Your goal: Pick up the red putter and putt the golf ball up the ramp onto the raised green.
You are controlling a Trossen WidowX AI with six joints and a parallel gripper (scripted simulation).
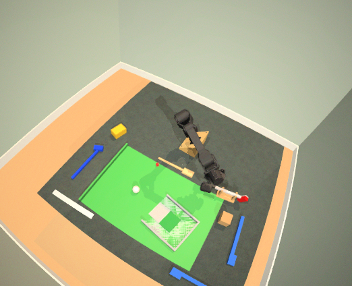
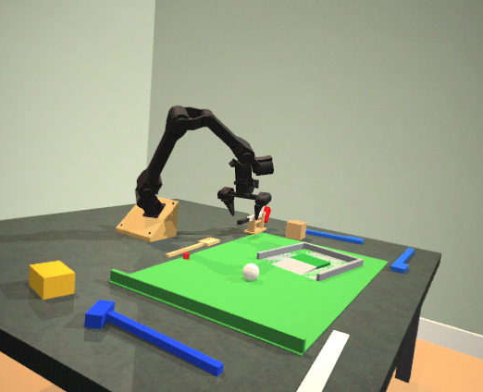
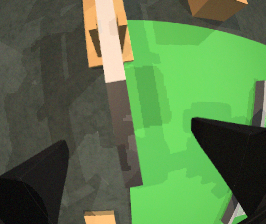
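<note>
The small red marker is 350 mm to the right of my gripper tip and 60 mm below it. Round my gripper tip: wooden stand: 130 mm to the left, 40 mm below, 10 mm behind; then red putter: 110 mm to the left, 20 mm below, 10 mm behind; then tan cube: 170 mm to the left, 140 mm ahead, 50 mm below.
</note>
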